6 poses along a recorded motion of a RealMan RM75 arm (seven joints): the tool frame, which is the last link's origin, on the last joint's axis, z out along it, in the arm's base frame.
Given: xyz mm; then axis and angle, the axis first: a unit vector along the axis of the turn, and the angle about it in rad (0 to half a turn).
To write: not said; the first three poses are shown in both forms.
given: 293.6 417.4 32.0 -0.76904 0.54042 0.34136 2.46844
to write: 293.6 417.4 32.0 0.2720 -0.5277 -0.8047 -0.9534 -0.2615 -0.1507
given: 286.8 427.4 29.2 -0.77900 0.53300 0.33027 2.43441
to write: 286.8 427.4 29.2 0.3080 -0.5163 -0.7991 -0.9454 -0.2601 -0.1963
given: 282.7 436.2 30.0 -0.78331 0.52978 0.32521 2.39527
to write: 282.7 436.2 30.0 0.3299 -0.4989 -0.8015 -0.9405 -0.2475 -0.2330
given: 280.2 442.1 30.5 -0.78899 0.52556 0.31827 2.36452
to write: 280.2 442.1 30.5 0.3533 -0.4871 -0.7987 -0.9335 -0.2398 -0.2667
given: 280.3 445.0 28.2 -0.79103 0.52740 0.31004 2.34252
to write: 280.3 445.0 28.2 0.3647 -0.4859 -0.7943 -0.9303 -0.2252 -0.2894
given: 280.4 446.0 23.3 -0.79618 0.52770 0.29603 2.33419
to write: 280.4 446.0 23.3 0.3808 -0.4967 -0.7799 -0.9245 -0.2204 -0.3110
